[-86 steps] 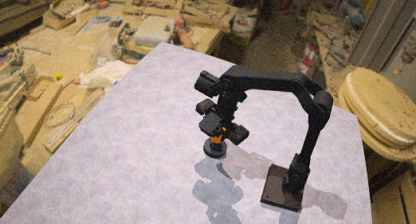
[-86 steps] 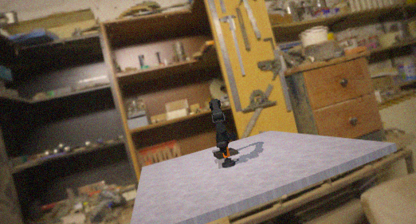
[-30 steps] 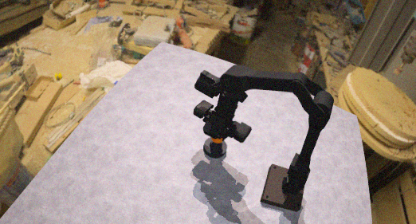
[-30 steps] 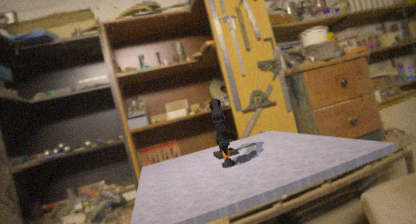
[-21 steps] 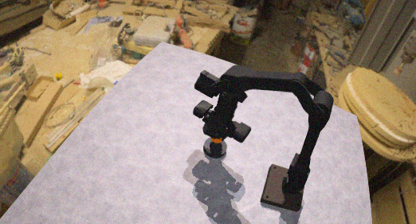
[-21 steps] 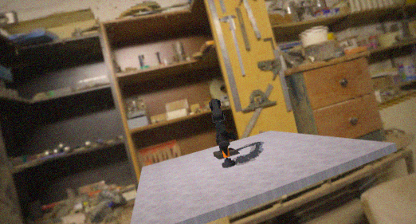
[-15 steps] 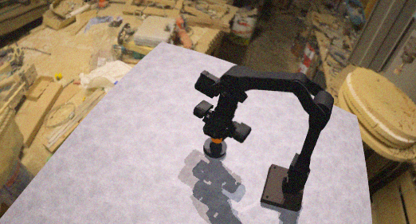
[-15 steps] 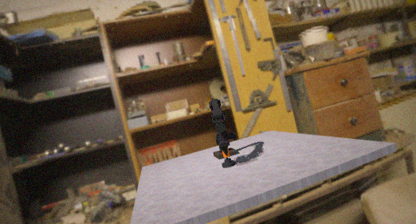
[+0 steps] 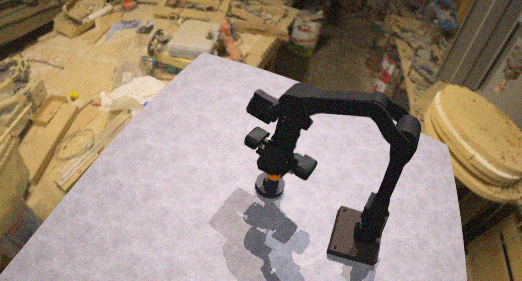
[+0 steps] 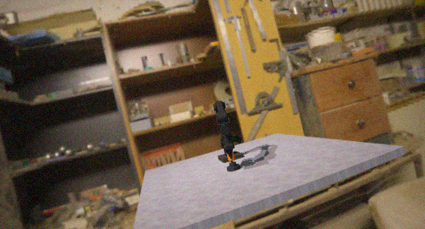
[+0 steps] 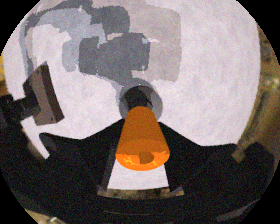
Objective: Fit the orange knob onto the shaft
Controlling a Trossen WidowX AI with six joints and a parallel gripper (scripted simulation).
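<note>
The round dark pedestal lies 4 cm below my gripper tip. The rest, counted from my gripper tip: orange knob: 2 cm above.
</note>
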